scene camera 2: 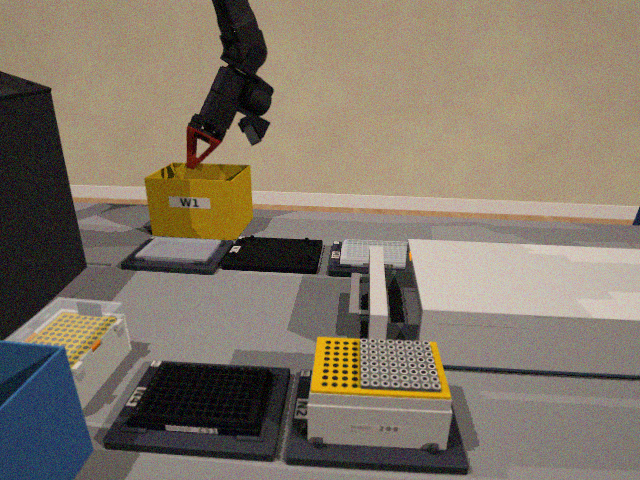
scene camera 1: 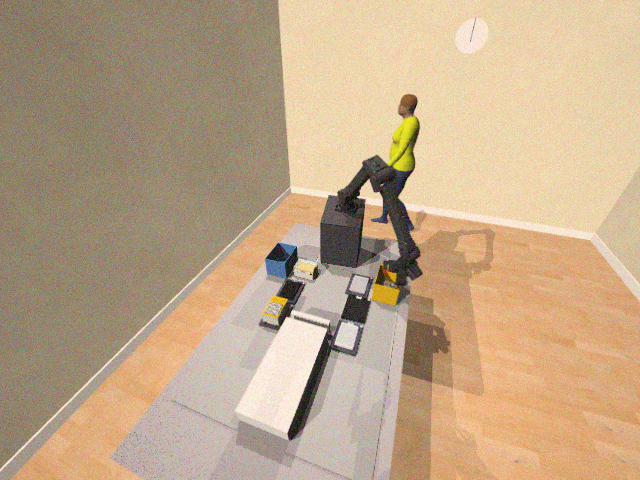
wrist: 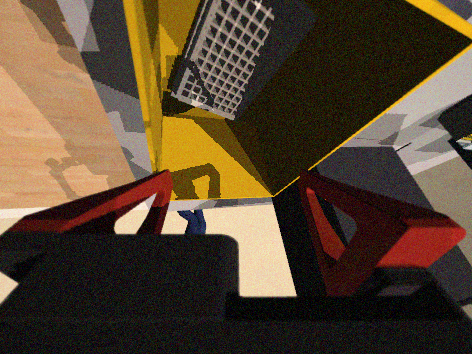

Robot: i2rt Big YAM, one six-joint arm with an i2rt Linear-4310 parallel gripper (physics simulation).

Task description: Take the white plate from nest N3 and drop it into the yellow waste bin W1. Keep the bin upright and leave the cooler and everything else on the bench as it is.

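Pixels of known places: gripper, fingertip midpoint: [scene camera 2: 192,166] [scene camera 1: 391,273] [wrist: 235,176]; arm's base, link origin: [scene camera 1: 346,207].
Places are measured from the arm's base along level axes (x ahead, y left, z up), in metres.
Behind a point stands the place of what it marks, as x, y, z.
The white plate [wrist: 225,60] {0.235, 0.354, -0.325}, with its open grid of wells showing, lies inside the yellow waste bin W1 [scene camera 1: 386,295] {0.322, 0.361, -0.284} [scene camera 2: 222,211] {0.305, 0.287, -0.284} [wrist: 200,147] {0.149, 0.361, -0.289} in the wrist view. It looks tilted, close to one side wall, apart from the fingers. The bin stands upright. My gripper [wrist: 235,176] {0.215, 0.354, -0.215} [scene camera 2: 191,165] {0.215, 0.354, -0.215} is open with nothing between its red fingers. It is over the bin, its fingertips at about rim height. In scene camera 2 the bin's front wall hides the plate. I cannot read clearly which nest is N3.
A light plate on a nest [scene camera 2: 175,250] {0.258, 0.179, -0.324} and a black nest [scene camera 2: 273,254] {0.427, 0.217, -0.332} are near the bin. A long white unit [scene camera 1: 286,377] {0.930, 0.114, -0.260} [scene camera 2: 522,279] {0.804, 0.064, -0.260}, a tip box [scene camera 2: 379,418] {0.644, -0.168, -0.297}, a black plate [scene camera 2: 201,397] {0.465, -0.156, -0.318} and a blue bin [scene camera 1: 279,260] {0.256, -0.346, -0.340} [scene camera 2: 46,403] {0.384, -0.255, -0.253} stand elsewhere. A person [scene camera 1: 405,139] is behind the arm.
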